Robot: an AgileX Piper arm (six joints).
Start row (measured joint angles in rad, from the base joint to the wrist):
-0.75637, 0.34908, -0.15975, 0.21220, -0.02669, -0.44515
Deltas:
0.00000, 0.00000, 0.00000, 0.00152, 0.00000, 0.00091
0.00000, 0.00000, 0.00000, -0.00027, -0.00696, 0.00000
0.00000, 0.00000, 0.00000, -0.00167, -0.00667, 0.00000
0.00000, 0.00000, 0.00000, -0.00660, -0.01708, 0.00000
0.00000, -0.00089, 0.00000, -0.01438, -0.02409, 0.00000
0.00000, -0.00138, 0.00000, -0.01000, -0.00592, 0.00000
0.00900, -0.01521, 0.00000, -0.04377, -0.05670, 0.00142
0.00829, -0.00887, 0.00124, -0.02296, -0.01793, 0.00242
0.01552, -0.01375, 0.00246, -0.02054, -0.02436, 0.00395
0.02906, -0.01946, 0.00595, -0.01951, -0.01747, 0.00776
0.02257, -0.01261, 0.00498, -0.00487, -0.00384, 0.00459
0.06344, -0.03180, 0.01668, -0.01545, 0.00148, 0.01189
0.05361, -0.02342, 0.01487, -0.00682, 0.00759, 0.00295
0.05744, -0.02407, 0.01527, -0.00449, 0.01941, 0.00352
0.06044, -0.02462, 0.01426, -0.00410, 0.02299, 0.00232
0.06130, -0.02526, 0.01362, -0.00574, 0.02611, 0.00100
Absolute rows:
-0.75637, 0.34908, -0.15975, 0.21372, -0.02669, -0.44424
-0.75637, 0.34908, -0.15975, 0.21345, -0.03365, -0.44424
-0.75637, 0.34908, -0.15975, 0.21178, -0.04032, -0.44424
-0.75637, 0.34908, -0.15975, 0.20518, -0.05740, -0.44424
-0.75637, 0.34819, -0.15975, 0.19080, -0.08149, -0.44424
-0.75637, 0.34681, -0.15975, 0.18080, -0.08741, -0.44424
-0.74737, 0.33160, -0.15975, 0.13703, -0.14411, -0.44282
-0.73908, 0.32273, -0.15851, 0.11407, -0.16204, -0.44040
-0.72356, 0.30898, -0.15605, 0.09353, -0.18640, -0.43645
-0.69450, 0.28952, -0.15010, 0.07402, -0.20387, -0.42869
-0.67193, 0.27691, -0.14512, 0.06915, -0.20771, -0.42410
-0.60849, 0.24511, -0.12844, 0.05370, -0.20623, -0.41221
-0.55488, 0.22169, -0.11357, 0.04688, -0.19864, -0.40926
-0.49744, 0.19762, -0.09830, 0.04239, -0.17923, -0.40574
-0.43700, 0.17300, -0.08404, 0.03829, -0.15624, -0.40342
-0.37570, 0.14774, -0.07042, 0.03255, -0.13013, -0.40242

